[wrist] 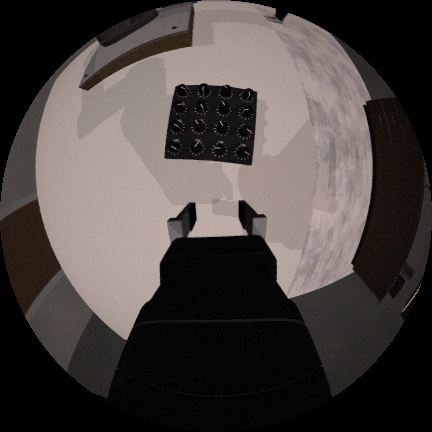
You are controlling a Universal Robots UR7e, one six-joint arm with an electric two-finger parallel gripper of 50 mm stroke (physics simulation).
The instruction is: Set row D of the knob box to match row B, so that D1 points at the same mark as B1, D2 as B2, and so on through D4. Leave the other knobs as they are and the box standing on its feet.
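Frame: origin at the arm's base, x right, y ahead, z up, level; metres.
Seen in the pictures: gripper, fingertip midpoint: point(216, 209).
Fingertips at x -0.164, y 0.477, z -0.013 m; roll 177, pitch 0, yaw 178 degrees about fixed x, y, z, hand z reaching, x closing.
Observation:
Pixels of each thing's top centre, then the offset from my fingertips to it. Level surfaces: height alone.
- black knob box, top centre: point(210, 113) dz +0.005, dx -0.003, dy -0.112 m
- left knob, top centre: point(172, 146) dz +0.005, dx +0.042, dy -0.078 m
- second knob, top centre: point(194, 145) dz +0.005, dx +0.018, dy -0.075 m
- third knob, top centre: point(219, 147) dz +0.005, dx -0.009, dy -0.071 m
- right knob, top centre: point(244, 150) dz +0.005, dx -0.035, dy -0.066 m
- pale table, surface height: dz -0.033 m
The black knob box point(210, 137) lies ahead of the gripper in the wrist view, with its knob face up and its rows running left to right. Its feet are hidden. Row letters are too small to read. In the row nearest the gripper, the left knob point(174, 147) has a slanting pointer, the second knob point(196, 147) points up-right, the third knob point(219, 149) points roughly left and the right knob point(242, 152) points down-right. The exact marks cannot be read. My gripper point(216, 209) is open and empty, apart from the box, short of its near edge.
A board-like block point(145, 46) with a dark object point(131, 27) on it stands at the upper left. The pale table point(85, 200) carries shadows around the box. A mottled grey strip point(337, 165) and a dark brown panel point(397, 185) lie to the right.

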